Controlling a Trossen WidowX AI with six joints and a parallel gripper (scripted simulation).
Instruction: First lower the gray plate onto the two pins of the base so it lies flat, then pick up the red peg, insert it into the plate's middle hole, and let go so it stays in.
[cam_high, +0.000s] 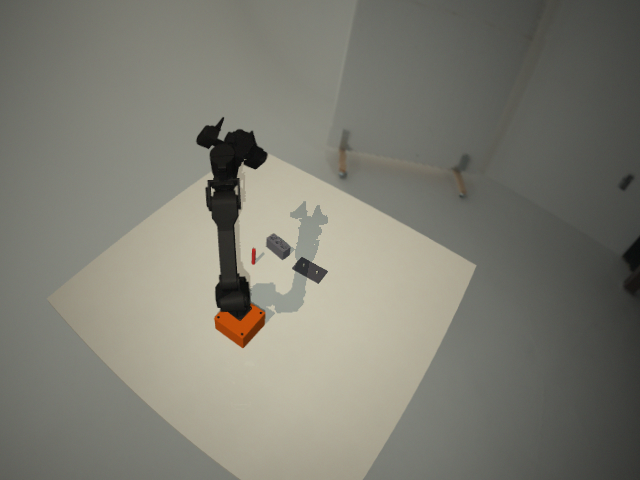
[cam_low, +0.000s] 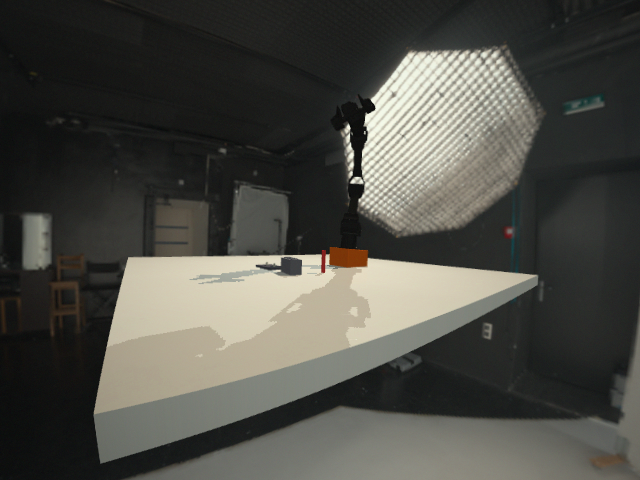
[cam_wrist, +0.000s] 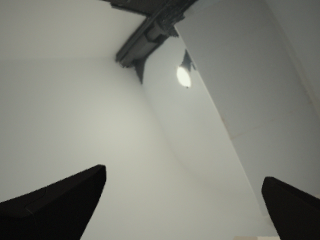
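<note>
Now: gripper tip 620 mm above the gray plate, 200 mm short of it and 40 mm to the left of it. From my gripper tip the other things lie so: red peg: 620 mm below, 90 mm ahead, 10 mm to the right; then dark flat base: 650 mm below, 210 mm ahead, 200 mm to the right.
</note>
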